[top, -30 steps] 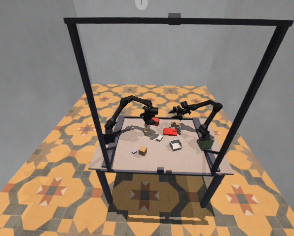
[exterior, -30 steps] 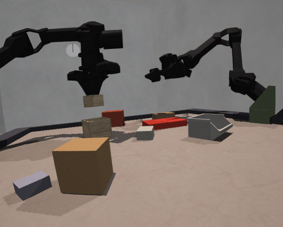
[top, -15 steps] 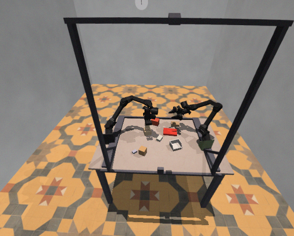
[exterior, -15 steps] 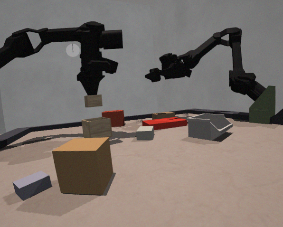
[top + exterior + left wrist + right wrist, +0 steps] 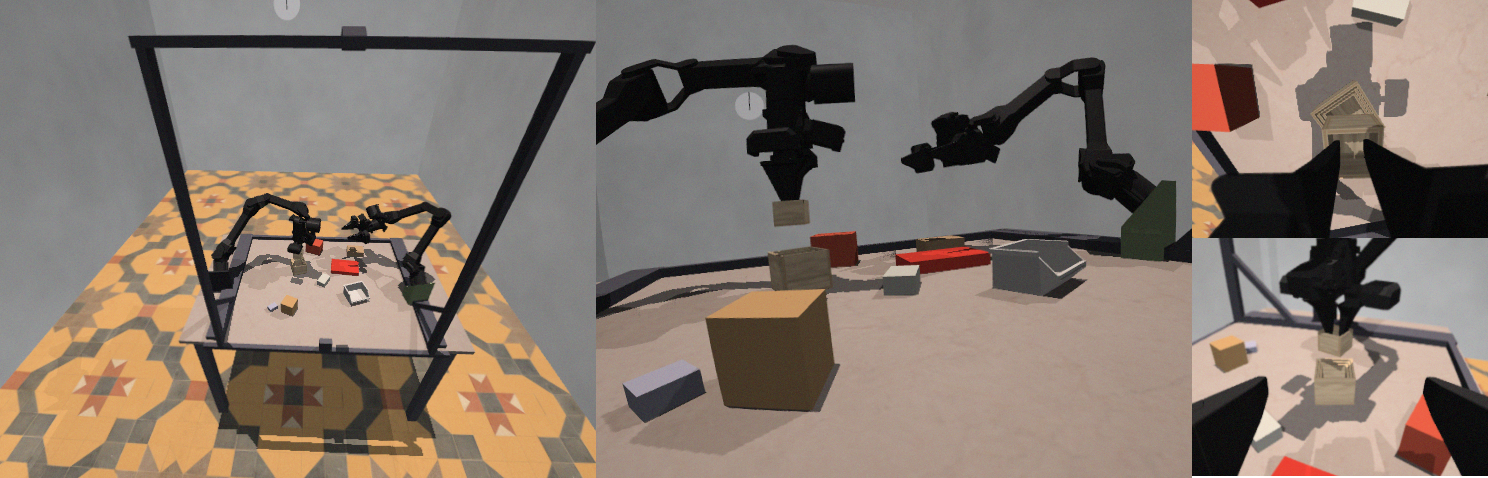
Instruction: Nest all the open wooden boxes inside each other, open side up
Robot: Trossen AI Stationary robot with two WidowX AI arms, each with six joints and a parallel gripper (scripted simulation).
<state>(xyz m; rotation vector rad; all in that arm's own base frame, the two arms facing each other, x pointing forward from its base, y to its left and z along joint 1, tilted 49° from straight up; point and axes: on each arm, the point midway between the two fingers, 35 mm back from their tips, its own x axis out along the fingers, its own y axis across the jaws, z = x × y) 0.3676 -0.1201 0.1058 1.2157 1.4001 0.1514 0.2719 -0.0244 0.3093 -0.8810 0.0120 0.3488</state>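
Right now the small wooden box is 40 mm below my left hand. The rest, counted from my left hand: orange cube 270 mm behind, 20 mm to the left, 120 mm below; white block 80 mm behind, 140 mm to the right, 140 mm below; flat red block 30 mm ahead, 250 mm to the right, 140 mm below.
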